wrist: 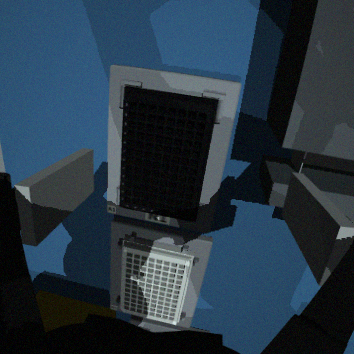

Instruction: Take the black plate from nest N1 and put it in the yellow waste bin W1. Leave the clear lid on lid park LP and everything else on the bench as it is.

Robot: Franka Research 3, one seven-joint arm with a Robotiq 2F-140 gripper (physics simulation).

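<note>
The black plate (162, 155) lies in the light grey nest N1 (170, 80), upper middle of the wrist view, its grid of wells facing up. My gripper (187, 181) is open with nothing between its fingers. The fingers stand wide apart, one on each side of the view, with the lower part of the black plate showing between them; their height above it is hard to tell. Part of the yellow waste bin W1 (72, 312) shows in shadow at the lower left. The clear lid and lid park LP cannot be made out in this view.
A white plate (157, 285) sits in another grey nest (201, 257) just below N1 in the view. A large grey device (325, 75) stands at the upper right, with a dark tray-like part below it, partly behind the right finger. The bench top (45, 75) is blue.
</note>
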